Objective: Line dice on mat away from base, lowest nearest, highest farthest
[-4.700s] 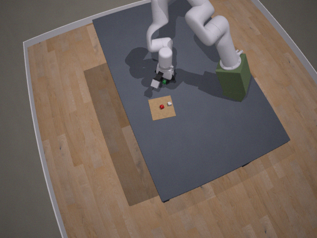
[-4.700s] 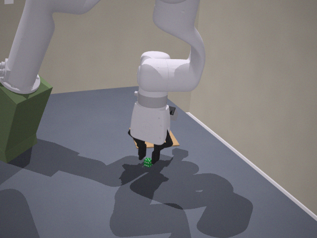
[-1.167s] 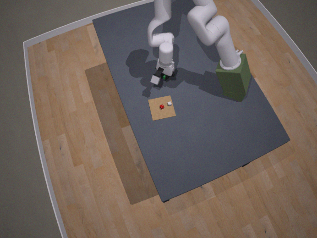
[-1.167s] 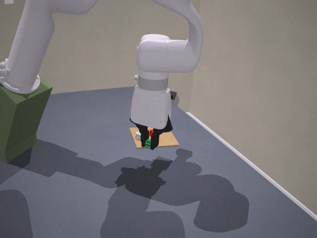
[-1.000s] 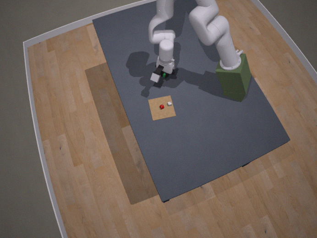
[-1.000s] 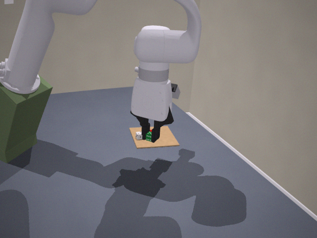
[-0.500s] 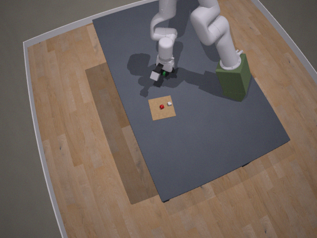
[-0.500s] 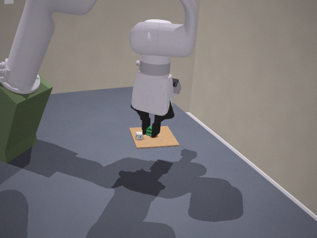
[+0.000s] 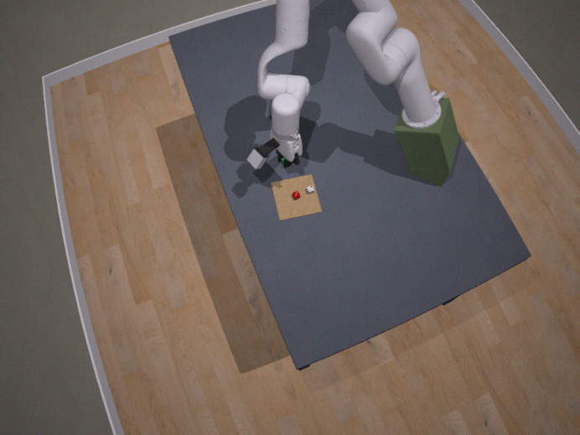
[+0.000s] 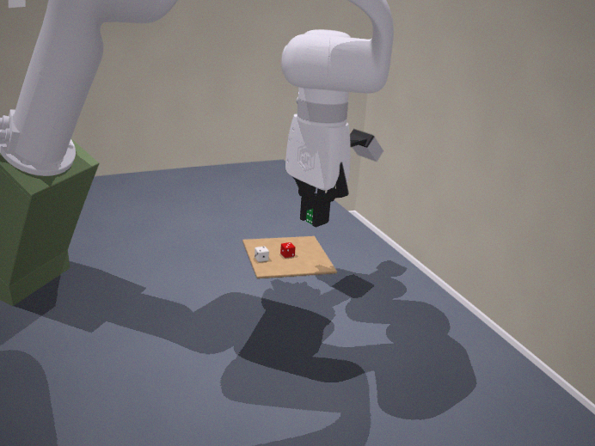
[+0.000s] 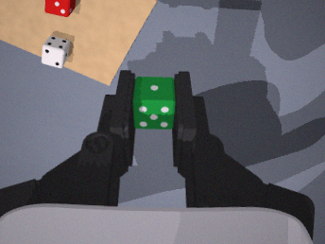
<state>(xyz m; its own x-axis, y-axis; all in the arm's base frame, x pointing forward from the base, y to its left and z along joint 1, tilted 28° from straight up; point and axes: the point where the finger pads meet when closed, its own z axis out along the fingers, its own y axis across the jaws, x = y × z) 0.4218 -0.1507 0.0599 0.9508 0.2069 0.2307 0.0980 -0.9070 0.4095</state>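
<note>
My gripper is now 10 mm short of the red die, 80 mm to the right of it and 110 mm above it. Also, from my hand: mat: 10 mm ahead, 80 mm to the left, 120 mm below; white die: 40 mm behind, 90 mm to the left, 110 mm below; green die: 10 mm below.
</note>
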